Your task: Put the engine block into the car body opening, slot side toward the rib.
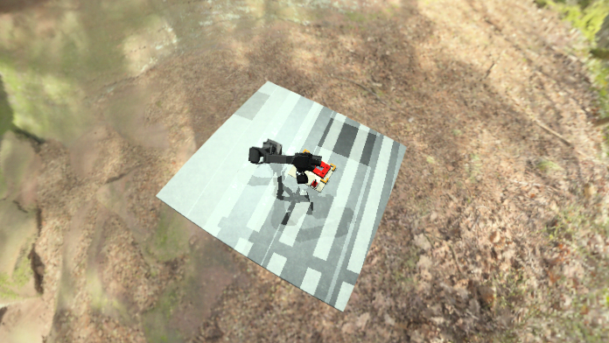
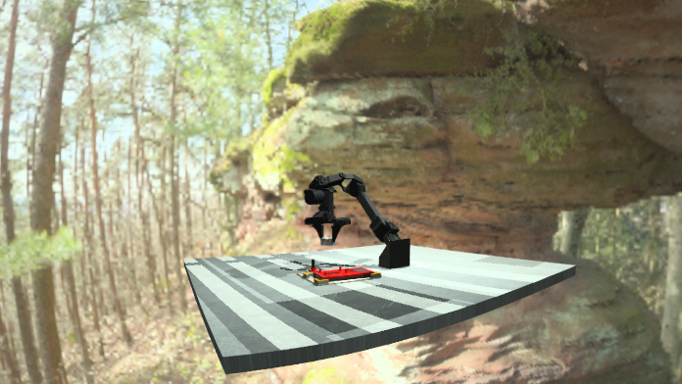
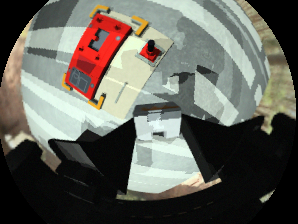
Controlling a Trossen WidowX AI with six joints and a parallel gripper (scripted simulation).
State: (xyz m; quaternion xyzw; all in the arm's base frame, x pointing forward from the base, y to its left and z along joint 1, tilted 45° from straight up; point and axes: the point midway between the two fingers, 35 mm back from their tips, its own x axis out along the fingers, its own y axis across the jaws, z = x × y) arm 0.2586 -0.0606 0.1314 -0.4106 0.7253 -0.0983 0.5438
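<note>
Now: the grey engine block 10 mm above my gripper tip.
</note>
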